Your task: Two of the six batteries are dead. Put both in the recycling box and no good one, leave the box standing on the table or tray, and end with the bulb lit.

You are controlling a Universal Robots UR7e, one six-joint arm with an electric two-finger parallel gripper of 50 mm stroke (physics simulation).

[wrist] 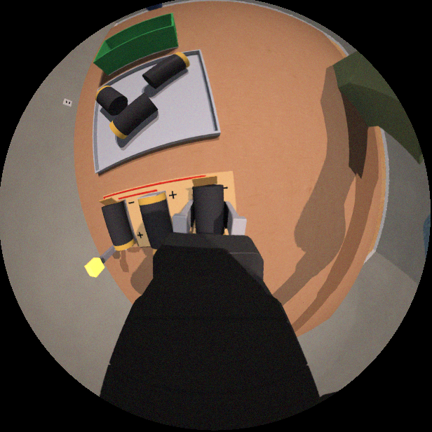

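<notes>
My gripper (209,208) is shut on the rightmost battery (209,205), a black one over the wooden holder board (229,185); the gripper body hides its near end. A second battery (155,220) lies in the middle of the board with its yellow end away from me. A third battery (118,225) lies at the left with its yellow end toward me. Three more batteries (166,70) (111,100) (134,116) are on the grey tray (157,146). The green box (145,49) stands upright behind the tray, with no battery visible in it. The bulb (94,267) looks bright yellow.
The board carries red lines and plus and minus marks. The wooden table (270,100) extends to the right of the tray and board. A dark green block-like object (377,92) rises at the right edge, and broad shadows fall across the table's right side.
</notes>
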